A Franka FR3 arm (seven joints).
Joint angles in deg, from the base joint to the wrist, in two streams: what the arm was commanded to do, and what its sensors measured. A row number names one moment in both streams.
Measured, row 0:
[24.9 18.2 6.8 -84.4 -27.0 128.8 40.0]
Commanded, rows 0 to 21:
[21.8 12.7 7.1 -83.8 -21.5 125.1 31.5]
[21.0 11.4 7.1 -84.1 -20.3 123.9 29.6]
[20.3 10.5 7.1 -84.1 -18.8 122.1 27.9]
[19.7 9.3 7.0 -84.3 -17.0 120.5 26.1]
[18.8 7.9 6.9 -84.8 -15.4 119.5 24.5]
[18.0 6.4 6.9 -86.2 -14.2 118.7 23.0]
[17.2 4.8 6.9 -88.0 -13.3 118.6 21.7]
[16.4 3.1 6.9 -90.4 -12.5 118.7 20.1]
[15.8 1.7 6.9 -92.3 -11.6 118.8 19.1]
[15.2 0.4 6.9 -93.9 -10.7 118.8 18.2]
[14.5 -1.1 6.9 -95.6 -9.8 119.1 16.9]
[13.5 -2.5 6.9 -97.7 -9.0 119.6 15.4]
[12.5 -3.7 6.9 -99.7 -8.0 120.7 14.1]
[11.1 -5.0 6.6 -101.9 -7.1 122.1 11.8]
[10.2 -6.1 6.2 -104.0 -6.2 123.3 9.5]
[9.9 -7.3 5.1 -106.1 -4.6 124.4 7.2]
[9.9 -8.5 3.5 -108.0 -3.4 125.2 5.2]
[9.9 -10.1 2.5 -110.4 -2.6 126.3 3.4]
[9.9 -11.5 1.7 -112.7 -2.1 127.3 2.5]
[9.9 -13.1 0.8 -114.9 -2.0 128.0 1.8]
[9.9 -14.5 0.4 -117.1 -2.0 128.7 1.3]
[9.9 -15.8 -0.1 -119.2 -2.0 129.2 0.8]
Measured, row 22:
[10.6 -8.3 0.5 -110.3 -3.9 125.4 3.4]
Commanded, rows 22 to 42:
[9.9 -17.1 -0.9 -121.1 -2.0 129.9 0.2]
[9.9 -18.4 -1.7 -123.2 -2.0 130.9 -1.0]
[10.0 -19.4 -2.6 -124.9 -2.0 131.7 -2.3]
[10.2 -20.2 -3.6 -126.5 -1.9 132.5 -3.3]
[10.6 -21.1 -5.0 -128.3 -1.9 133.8 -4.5]
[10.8 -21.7 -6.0 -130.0 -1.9 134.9 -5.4]
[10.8 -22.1 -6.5 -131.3 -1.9 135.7 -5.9]
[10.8 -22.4 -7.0 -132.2 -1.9 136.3 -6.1]
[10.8 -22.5 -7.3 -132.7 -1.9 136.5 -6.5]
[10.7 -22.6 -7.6 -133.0 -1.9 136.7 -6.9]
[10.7 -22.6 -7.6 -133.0 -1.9 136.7 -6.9]
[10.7 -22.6 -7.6 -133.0 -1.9 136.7 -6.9]
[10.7 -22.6 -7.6 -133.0 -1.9 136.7 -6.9]
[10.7 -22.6 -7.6 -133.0 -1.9 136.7 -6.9]
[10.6 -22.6 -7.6 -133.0 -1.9 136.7 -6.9]
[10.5 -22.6 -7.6 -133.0 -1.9 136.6 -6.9]
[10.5 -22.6 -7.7 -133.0 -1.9 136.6 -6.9]
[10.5 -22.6 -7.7 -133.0 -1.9 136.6 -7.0]
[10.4 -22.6 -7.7 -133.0 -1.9 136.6 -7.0]
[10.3 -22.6 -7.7 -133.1 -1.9 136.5 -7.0]
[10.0 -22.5 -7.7 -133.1 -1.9 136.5 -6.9]
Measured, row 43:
[10.6 -20.4 -7.7 -131.9 -3.6 135.2 -5.5]
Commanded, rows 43 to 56:
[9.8 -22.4 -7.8 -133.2 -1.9 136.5 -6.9]
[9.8 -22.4 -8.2 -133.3 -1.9 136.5 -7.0]
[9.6 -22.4 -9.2 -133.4 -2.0 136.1 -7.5]
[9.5 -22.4 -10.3 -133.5 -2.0 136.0 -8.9]
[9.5 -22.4 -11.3 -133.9 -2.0 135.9 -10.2]
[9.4 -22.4 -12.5 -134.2 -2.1 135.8 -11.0]
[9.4 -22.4 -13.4 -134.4 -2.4 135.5 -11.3]
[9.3 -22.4 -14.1 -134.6 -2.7 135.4 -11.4]
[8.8 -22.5 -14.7 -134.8 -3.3 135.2 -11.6]
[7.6 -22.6 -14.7 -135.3 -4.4 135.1 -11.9]
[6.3 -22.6 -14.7 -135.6 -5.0 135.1 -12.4]
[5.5 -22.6 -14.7 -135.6 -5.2 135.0 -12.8]
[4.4 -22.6 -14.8 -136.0 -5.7 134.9 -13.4]
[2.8 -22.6 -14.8 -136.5 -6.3 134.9 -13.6]
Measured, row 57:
[6.0 -20.4 -15.4 -135.1 -4.5 135.1 -12.5]
